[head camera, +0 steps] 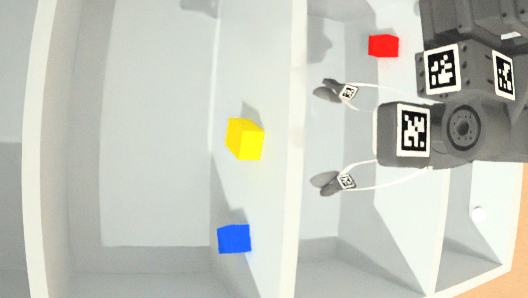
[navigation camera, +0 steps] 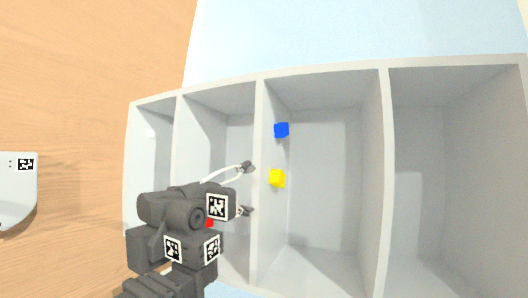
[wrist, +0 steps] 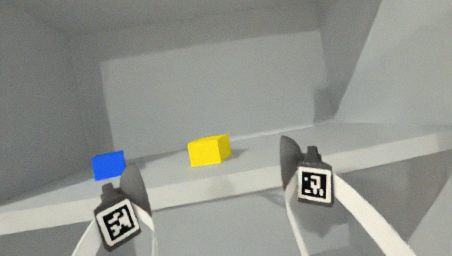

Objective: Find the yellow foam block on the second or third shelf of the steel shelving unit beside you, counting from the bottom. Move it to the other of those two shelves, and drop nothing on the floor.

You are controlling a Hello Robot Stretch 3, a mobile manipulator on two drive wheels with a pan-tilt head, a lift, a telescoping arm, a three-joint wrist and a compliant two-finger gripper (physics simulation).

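Frame: origin at the robot's base, x ahead, y left, z up, level; centimetres.
Where they show: gripper, fingertip midpoint: (head camera: 317, 136) (navigation camera: 251, 187).
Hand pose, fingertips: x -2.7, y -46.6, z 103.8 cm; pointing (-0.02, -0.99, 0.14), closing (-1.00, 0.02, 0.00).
After its pixels a point has its place.
The yellow foam block (head camera: 245, 140) @(z 102.8, x -3.2, y -74.0 cm) (navigation camera: 277, 178) @(z 102.6, x -3.2, y -74.0 cm) (wrist: 209, 150) sits on the third shelf (head camera: 295, 210) @(z 96.9, x 9.3, y -63.8 cm) (navigation camera: 258, 100) @(z 97.3, x 27.7, y -64.5 cm) (wrist: 215, 190) from the bottom, near its front edge. A blue block stands beside it with a gap between them. My gripper (head camera: 326, 136) @(z 103.8, x -2.7, y -46.6 cm) (navigation camera: 246, 188) @(z 103.8, x -2.7, y -46.6 cm) (wrist: 212, 168) @(z 103.8, x -2.7, y -46.6 cm) is open and empty. It is apart from the yellow block, lower than it and near the front edge of the third shelf. In the wrist view the block shows between and beyond the two fingers.
The blue block (head camera: 235, 239) @(z 102.5, x 17.6, y -79.1 cm) (navigation camera: 281, 130) @(z 102.5, x 17.7, y -79.1 cm) (wrist: 109, 165) is on the third shelf. A red block (head camera: 383, 46) @(z 57.9, x -33.0, y -81.9 cm) (navigation camera: 209, 223) @(z 57.9, x -35.0, y -85.1 cm) is on the second shelf (head camera: 436, 235) @(z 53.3, x 19.2, y -64.4 cm) (navigation camera: 175, 130) @(z 51.9, x 17.8, y -64.2 cm), partly hidden by my wrist in the navigation view. A white round thing (head camera: 478, 213) @(z 10.0, x 18.8, y -77.4 cm) (navigation camera: 150, 133) @(z 10.1, x 19.6, y -77.1 cm) is in the lowest compartment.
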